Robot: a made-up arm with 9 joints. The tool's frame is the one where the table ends. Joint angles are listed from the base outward.
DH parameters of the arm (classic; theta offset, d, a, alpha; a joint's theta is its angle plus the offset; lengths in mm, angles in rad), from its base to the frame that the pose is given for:
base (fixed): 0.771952 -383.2 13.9 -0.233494
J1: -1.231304 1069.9 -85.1 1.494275
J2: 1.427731 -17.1 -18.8 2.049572
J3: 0.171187 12.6 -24 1.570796
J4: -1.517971 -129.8 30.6 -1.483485
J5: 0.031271 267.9 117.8 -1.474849
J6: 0.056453 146.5 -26 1.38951
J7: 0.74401 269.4 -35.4 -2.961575
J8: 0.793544 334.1 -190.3 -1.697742
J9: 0.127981 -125.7 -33 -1.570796
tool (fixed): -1.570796 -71 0 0
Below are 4 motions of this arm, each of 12 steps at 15 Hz.
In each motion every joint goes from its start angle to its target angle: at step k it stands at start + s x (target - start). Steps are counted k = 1, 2, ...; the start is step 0. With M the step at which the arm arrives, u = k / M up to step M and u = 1 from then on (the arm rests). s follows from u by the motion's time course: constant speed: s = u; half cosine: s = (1 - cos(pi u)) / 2; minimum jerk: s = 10 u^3 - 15 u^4 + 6 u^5.
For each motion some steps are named. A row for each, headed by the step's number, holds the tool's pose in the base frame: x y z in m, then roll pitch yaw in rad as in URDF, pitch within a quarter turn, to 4 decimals.
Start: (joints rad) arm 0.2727 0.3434 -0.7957 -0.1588 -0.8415 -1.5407 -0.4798 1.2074 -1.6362
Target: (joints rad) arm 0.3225 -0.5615 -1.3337 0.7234 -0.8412 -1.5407 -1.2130 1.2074 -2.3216
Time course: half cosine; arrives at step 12
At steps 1, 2, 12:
1: -0.8126 0.1757 0.8890 -2.0144 0.0860 -1.1425
2: -0.7949 0.2207 0.9268 -2.1205 0.0803 -1.2302
12: -0.0425 0.7186 0.8379 2.5501 -1.1693 -2.0614

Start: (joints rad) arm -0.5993 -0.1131 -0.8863 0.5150 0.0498 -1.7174 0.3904 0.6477 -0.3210
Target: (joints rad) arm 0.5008 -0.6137 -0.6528 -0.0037 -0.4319 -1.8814 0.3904 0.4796 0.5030
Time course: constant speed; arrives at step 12
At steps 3, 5, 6, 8, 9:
3: -0.4729 0.0914 1.0501 2.2890 1.1829 1.5039
5: -0.4631 0.0497 1.0419 2.3753 1.1579 1.5918
6: -0.4557 0.0290 1.0379 2.4243 1.1419 1.6367
8: -0.4357 -0.0110 1.0305 2.5352 1.1039 1.7284
9: -0.4233 -0.0298 1.0273 2.5968 1.0826 1.7749

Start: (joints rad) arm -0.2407 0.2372 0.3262 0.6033 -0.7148 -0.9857 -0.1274 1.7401 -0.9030
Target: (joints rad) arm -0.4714 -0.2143 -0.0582 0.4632 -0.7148 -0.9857 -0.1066 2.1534 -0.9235
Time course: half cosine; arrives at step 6
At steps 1, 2, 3, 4, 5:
1: -0.5497 0.0003 1.0298 -1.7008 0.8346 -1.6576
2: -0.5346 0.0458 1.0554 -1.8153 0.7587 -1.8255
3: -0.5011 0.1018 1.0863 -1.9444 0.6395 -2.0137
4: -0.4558 0.1492 1.1109 -2.0489 0.5085 -2.1608
5: -0.4172 0.1779 1.1243 -2.1142 0.4079 -2.2462

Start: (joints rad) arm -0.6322 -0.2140 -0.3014 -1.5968 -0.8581 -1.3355 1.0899 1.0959 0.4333
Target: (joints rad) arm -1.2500 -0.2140 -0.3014 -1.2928 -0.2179 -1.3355 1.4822 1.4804 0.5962
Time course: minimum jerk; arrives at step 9
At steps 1, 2, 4, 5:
1: -0.3184 0.1482 0.3000 0.4084 -1.0640 0.5562
2: -0.3294 0.1544 0.3025 0.4357 -1.0304 0.5093
4: -0.3779 0.1969 0.3202 0.5682 -0.8639 0.2990
5: -0.4022 0.2327 0.3361 0.6548 -0.7567 0.1799

